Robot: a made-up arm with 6 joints.
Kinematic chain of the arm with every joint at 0, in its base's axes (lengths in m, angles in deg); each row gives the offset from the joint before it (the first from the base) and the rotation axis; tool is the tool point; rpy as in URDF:
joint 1: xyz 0 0 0.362 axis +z
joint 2: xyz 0 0 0 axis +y
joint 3: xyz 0.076 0 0.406 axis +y
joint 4: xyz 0.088 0 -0.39 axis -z
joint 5: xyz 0 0 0 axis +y
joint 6: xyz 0.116 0 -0.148 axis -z
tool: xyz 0 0 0 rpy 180 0 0
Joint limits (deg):
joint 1: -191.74..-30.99
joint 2: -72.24..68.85
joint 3: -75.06..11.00
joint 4: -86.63..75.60
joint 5: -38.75..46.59
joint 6: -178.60..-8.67
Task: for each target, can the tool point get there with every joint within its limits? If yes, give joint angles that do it. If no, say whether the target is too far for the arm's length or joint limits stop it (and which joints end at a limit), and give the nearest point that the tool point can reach.
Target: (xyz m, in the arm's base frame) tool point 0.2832 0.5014 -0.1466
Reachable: no: joint limits stop it (at a limit: joint 1, joint 2) | nearest point 0.1863 0.0798 0.0392 | short by 0.471 m
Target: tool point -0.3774 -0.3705 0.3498
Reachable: yes | joints -135.65 5.08 -41.80 -40.53 37.55 -162.41
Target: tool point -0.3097 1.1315 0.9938
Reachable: no: too far | nearest point -0.0945 0.3451 1.0689 | short by 0.819 m
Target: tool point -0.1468 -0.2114 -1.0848
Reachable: no: too far | nearest point -0.1990 -0.2866 -0.1475 | short by 0.942 m
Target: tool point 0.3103 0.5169 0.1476
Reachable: no: joint limits stop it (at a limit: joint 1, joint 2, joint 4, joint 5) | nearest point 0.1325 0.1336 0.1797 | short by 0.424 m
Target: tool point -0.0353 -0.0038 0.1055
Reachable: yes | joints -173.89 41.25 1.47 0.00 23.76 -61.28
